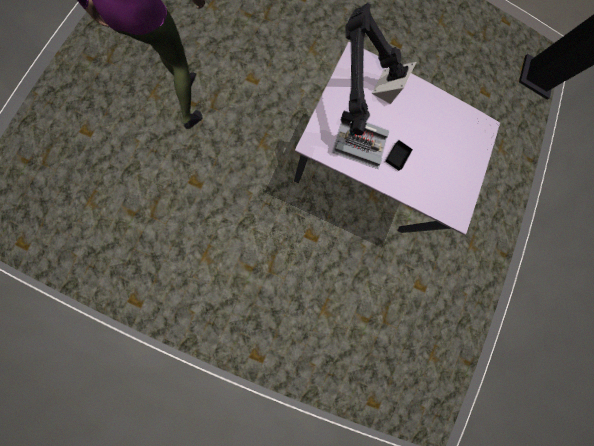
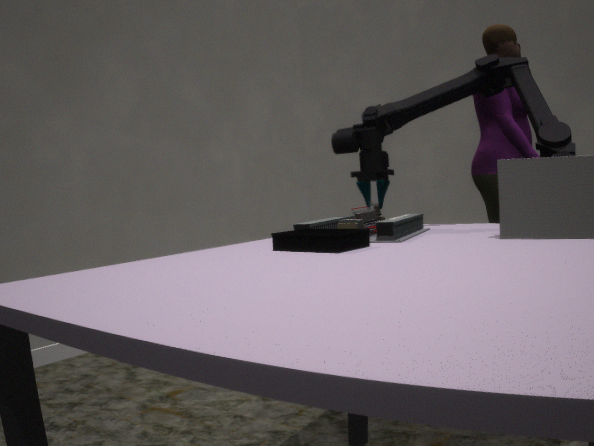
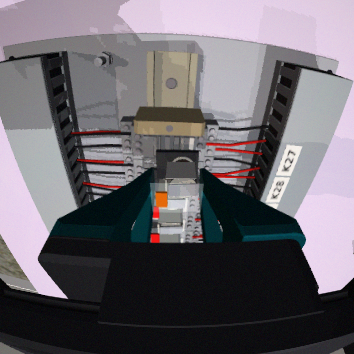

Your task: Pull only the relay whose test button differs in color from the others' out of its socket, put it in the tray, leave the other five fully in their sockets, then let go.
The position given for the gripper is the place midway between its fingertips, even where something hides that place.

Observation:
In view: the gripper (image 2: 375,209), a tan end block (image 3: 148,119) and a label (image 3: 291,152).
The gripper also shows in image 3 (image 3: 176,176).

